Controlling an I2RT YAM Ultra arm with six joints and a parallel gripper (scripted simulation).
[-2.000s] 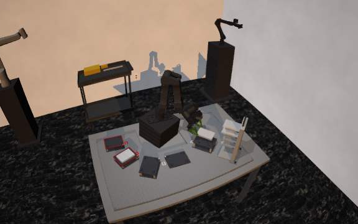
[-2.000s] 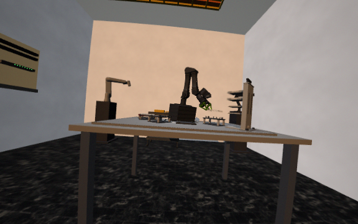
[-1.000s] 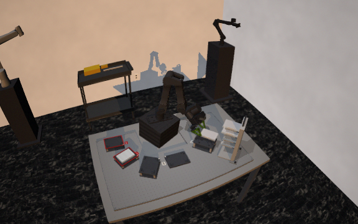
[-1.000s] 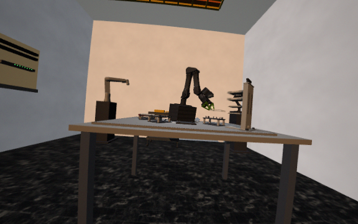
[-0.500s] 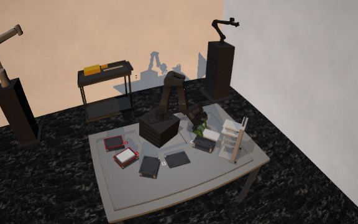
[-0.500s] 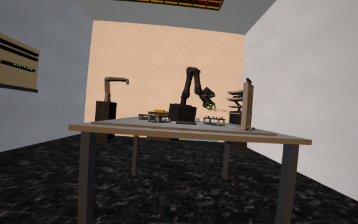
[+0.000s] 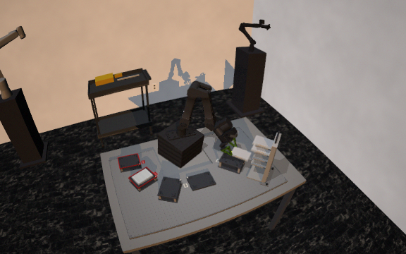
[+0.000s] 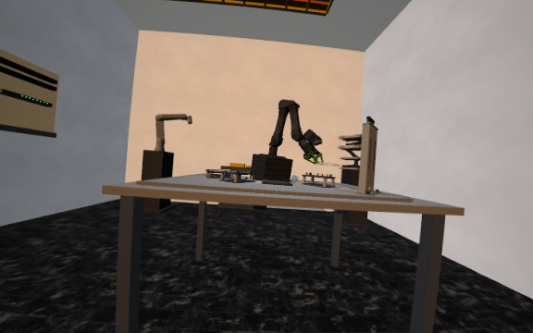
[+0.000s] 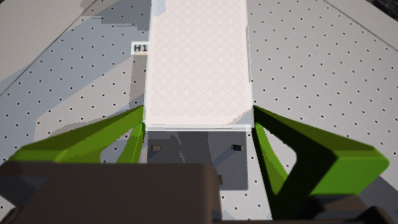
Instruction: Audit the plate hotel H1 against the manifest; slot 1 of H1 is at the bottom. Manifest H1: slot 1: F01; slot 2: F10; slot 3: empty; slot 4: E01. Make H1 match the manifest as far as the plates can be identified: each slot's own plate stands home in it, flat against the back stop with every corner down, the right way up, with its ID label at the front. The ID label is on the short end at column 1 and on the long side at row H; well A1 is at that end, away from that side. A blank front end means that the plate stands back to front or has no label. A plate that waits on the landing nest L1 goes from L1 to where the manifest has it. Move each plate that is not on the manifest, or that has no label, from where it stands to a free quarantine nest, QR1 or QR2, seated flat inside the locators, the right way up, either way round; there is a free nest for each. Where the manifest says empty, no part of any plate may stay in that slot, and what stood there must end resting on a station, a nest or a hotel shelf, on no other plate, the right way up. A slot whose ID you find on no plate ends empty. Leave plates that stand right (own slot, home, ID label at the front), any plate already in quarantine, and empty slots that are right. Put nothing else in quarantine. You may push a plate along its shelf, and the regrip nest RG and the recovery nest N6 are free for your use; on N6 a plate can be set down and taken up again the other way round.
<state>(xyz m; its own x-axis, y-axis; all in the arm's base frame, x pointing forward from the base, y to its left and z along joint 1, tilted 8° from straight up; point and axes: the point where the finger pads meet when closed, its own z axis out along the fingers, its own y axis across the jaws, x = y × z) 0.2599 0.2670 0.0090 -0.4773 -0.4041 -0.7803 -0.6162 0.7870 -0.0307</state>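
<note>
My gripper is now 4 cm short of the white plate, 3 cm to the right of it and 1 cm above it. Also, from my hand: A1 mark: 9 cm behind, 8 cm below; dark regrip nest: 8 cm below; RG tag: 8 cm behind, 6 cm to the right, 14 cm below.
</note>
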